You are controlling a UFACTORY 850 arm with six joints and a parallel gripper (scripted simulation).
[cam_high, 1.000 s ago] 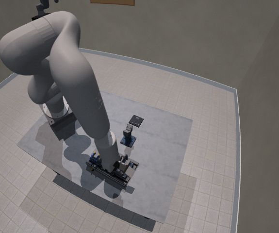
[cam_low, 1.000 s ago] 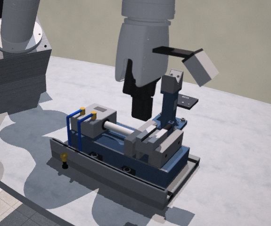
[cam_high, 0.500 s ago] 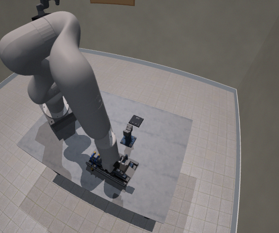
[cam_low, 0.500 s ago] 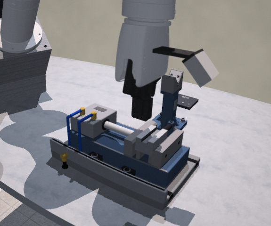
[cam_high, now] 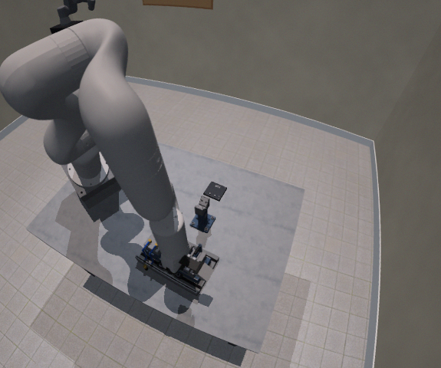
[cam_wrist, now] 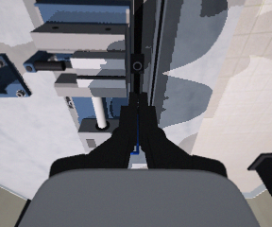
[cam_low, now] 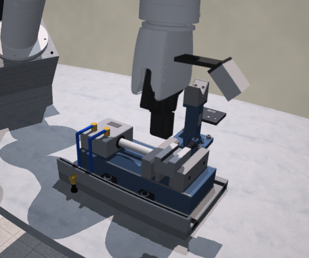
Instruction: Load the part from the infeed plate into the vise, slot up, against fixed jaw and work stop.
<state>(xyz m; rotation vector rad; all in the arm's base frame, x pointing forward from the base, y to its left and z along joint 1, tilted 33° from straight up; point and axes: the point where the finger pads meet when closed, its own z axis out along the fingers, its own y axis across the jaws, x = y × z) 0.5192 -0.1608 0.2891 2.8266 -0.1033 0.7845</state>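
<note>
Now: the part 1 cm ahead of my hand, 4 cm to the left of it and 8 cm below it. Round my hand: black work stop: 2 cm ahead, 11 cm to the left, 9 cm below; fixed jaw: 4 cm ahead, 6 cm to the left, 10 cm below; moving jaw: 2 cm behind, 7 cm to the left, 10 cm below.
</note>
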